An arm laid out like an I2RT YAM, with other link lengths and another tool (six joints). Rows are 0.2 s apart.
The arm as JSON. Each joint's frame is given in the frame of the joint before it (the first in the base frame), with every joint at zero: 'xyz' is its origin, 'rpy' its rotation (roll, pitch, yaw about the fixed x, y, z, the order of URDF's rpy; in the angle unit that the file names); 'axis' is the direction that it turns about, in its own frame. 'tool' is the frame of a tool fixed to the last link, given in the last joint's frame.
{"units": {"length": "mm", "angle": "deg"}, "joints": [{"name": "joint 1", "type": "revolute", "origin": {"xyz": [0.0, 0.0, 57.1], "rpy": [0.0, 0.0, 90.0]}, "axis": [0.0, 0.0, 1.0]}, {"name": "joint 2", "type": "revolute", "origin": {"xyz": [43.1, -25.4, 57.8], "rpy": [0.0, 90.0, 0.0]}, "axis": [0.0, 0.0, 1.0]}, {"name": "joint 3", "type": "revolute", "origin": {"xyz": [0.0, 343.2, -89.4], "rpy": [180.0, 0.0, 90.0]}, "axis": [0.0, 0.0, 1.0]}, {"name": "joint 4", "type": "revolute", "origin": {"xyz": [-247.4, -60.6, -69.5], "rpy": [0.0, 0.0, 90.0]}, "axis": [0.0, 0.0, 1.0]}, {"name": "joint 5", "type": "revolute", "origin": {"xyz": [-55.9, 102.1, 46.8], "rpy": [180.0, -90.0, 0.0]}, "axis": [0.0, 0.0, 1.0]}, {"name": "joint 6", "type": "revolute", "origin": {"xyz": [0.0, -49.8, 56.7], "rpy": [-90.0, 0.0, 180.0]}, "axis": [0.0, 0.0, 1.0]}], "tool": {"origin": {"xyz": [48.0, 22.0, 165.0], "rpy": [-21.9, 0.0, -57.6]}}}
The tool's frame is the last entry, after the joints.
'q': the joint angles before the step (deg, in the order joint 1, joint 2, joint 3, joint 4, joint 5, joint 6). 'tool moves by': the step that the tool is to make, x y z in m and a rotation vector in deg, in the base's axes. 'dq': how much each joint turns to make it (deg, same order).
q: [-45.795 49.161 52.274 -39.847 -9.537 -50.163]
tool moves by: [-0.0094 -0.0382 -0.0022 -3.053 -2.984 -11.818]
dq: [0.038 -2.464 -5.146 7.510 9.796 6.704]
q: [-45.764 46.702 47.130 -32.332 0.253 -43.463]
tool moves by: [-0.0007 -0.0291 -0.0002 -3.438 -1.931 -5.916]
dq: [-0.027 0.227 -3.936 7.866 5.605 2.073]
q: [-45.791 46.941 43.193 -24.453 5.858 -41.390]
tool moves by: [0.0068 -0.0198 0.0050 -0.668 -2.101 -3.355]
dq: [0.015 2.308 -0.793 4.737 2.514 2.492]
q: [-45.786 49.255 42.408 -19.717 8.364 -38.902]
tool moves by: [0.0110 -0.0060 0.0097 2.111 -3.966 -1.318]
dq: [0.021 1.780 0.889 1.516 -0.708 4.506]
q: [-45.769 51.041 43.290 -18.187 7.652 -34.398]
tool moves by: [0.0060 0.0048 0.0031 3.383 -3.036 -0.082]
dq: [-0.105 0.450 0.803 -1.135 -2.033 4.082]
